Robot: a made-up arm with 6 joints. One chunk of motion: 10 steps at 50 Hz.
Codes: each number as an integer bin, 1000 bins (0 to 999) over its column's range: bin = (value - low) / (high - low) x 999, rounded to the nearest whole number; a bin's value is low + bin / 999 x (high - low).
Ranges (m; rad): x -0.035..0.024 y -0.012..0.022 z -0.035..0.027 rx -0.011..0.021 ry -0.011..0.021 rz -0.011..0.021
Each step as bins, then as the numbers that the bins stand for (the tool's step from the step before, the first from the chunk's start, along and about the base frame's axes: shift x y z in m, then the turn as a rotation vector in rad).
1 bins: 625 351 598 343 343 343
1 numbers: 0.00191 -0.00005 0.00211 -0.00001 -0.00001 -0.00001
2 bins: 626 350 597 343 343 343
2 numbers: 0.00197 -0.00009 0.00205 -0.00001 -0.00001 -0.00001
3 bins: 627 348 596 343 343 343
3 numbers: 0.00203 -0.00016 0.00199 -0.00001 -0.00001 -0.00001
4 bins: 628 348 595 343 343 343
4 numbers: 0.00209 -0.00016 0.00193 -0.00001 -0.00001 -0.00001
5 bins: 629 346 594 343 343 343
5 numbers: 0.00215 -0.00022 0.00186 -0.00001 -0.00001 -0.00001
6 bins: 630 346 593 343 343 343
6 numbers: 0.00221 -0.00022 0.00180 -0.00001 -0.00001 -0.00001
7 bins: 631 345 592 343 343 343
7 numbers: 0.00227 -0.00026 0.00174 -0.00001 -0.00001 -0.00001
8 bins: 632 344 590 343 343 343
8 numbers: 0.00233 -0.00029 0.00162 -0.00001 -0.00001 -0.00001
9 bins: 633 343 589 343 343 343
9 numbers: 0.00238 -0.00033 0.00155 -0.00001 -0.00001 -0.00001
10 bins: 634 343 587 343 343 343
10 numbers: 0.00244 -0.00033 0.00143 -0.00001 -0.00001 -0.00001
